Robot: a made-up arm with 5 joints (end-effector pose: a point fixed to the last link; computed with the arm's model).
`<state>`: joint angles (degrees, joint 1 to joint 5).
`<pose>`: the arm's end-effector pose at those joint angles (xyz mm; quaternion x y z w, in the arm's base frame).
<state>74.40 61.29 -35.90 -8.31 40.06</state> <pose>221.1 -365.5 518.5 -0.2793 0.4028 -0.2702 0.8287</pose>
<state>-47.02 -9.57 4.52 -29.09 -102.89</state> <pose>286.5 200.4 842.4 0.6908 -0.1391 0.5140 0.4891</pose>
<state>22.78 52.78 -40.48 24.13 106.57</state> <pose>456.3 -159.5 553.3 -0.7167 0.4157 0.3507 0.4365</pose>
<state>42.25 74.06 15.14 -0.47 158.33</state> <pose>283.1 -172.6 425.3 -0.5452 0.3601 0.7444 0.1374</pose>
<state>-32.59 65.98 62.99 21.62 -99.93</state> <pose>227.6 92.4 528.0 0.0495 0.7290 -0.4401 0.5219</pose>
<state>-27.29 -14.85 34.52 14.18 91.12</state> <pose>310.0 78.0 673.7 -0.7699 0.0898 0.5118 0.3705</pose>
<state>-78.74 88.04 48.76 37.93 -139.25</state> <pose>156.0 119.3 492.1 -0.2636 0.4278 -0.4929 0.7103</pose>
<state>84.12 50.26 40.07 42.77 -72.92</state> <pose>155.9 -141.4 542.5 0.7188 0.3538 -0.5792 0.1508</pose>
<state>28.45 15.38 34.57 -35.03 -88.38</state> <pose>394.7 -115.2 672.9 0.5110 -0.2042 -0.1587 0.8198</pose>
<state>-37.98 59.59 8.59 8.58 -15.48</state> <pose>321.6 187.7 470.3 -0.1004 0.5437 0.4460 0.7038</pose>
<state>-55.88 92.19 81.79 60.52 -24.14</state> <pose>201.8 157.3 632.8 0.2797 -0.8807 0.2657 0.2749</pose>
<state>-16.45 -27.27 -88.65 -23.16 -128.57</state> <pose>63.4 -5.2 921.1 -0.3141 0.5812 -0.7440 0.0999</pose>
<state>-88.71 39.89 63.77 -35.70 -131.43</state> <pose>137.6 264.2 551.0 0.3920 0.5797 0.1167 0.7048</pose>
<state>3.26 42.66 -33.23 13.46 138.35</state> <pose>507.5 -41.3 618.0 -0.9132 0.2354 0.3033 0.1365</pose>
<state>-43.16 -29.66 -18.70 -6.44 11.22</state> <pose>248.1 137.9 887.0 -0.1549 -0.5493 0.3582 0.7389</pose>
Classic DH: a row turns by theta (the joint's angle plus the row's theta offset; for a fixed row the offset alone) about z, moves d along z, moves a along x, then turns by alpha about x. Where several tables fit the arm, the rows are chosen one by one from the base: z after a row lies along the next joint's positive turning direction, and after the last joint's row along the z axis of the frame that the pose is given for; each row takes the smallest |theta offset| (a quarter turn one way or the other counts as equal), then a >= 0, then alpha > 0; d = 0 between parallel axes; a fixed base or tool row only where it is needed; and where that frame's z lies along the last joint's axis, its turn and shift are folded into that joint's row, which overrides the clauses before.
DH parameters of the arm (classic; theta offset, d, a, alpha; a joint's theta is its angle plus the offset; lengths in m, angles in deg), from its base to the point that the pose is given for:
base (fixed): 8.64 0 0.1264 180
joint 1: 8.64 -0.596 0.065 90
joint 2: -72.83 0 0.1999 0
joint 3: 81.08 0 0.0697 0
joint 4: 81.75 -0.011 0.025 -90
joint 5: -69.99 -0.0947 0.0241 80.33
tool (fixed): -66.98 -0.0138 0 0

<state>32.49 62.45 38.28 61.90 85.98</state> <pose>220.7 -78.4 579.5 0.2251 0.5428 0.7824 0.2060</pose>
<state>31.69 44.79 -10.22 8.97 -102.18</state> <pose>435.0 -165.7 573.6 0.6228 -0.0750 -0.3480 0.6967</pose>
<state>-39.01 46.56 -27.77 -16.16 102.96</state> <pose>459.3 244.1 610.6 -0.8611 -0.1505 0.3262 0.3599</pose>
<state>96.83 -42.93 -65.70 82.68 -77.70</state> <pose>131.4 -40.2 876.3 0.0075 -0.5475 -0.4462 0.7079</pose>
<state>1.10 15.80 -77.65 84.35 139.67</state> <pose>421.1 -25.0 763.6 -0.9208 0.2169 0.3011 0.1202</pose>
